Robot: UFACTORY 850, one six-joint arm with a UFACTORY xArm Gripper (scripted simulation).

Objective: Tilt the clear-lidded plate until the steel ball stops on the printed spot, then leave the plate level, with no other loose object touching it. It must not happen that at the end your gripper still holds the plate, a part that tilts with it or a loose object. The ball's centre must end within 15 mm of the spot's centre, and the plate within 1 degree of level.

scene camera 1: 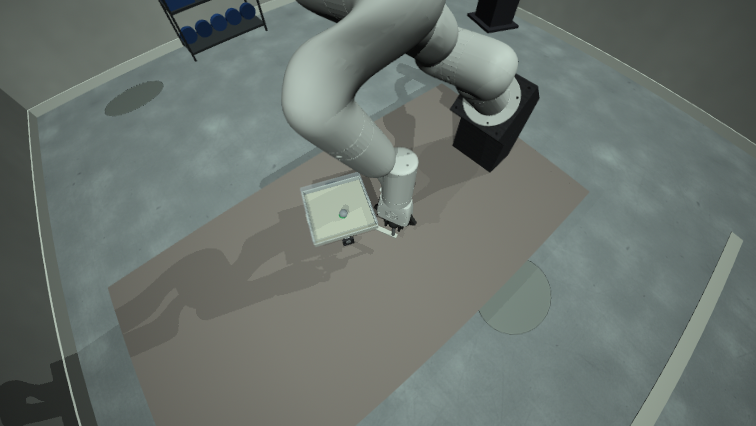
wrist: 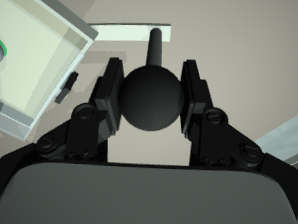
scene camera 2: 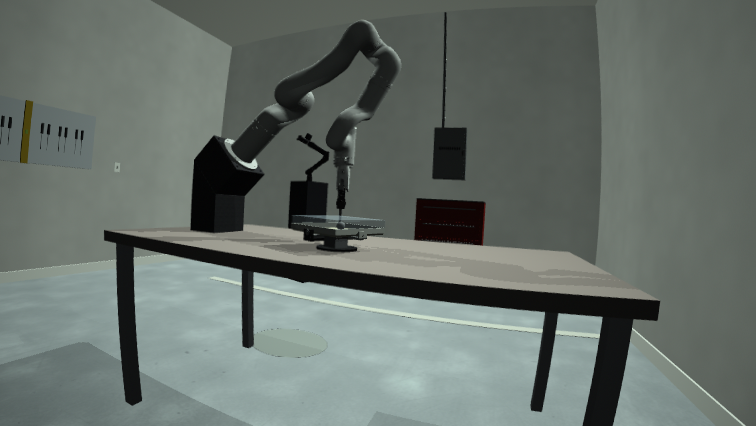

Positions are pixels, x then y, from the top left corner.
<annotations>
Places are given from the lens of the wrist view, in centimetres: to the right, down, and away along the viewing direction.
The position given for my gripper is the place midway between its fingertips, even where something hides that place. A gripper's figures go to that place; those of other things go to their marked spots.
my gripper (wrist: 152,75): 0, -3, 12
clear-lidded square plate (wrist: 48,48): -8, -5, 13
</annotations>
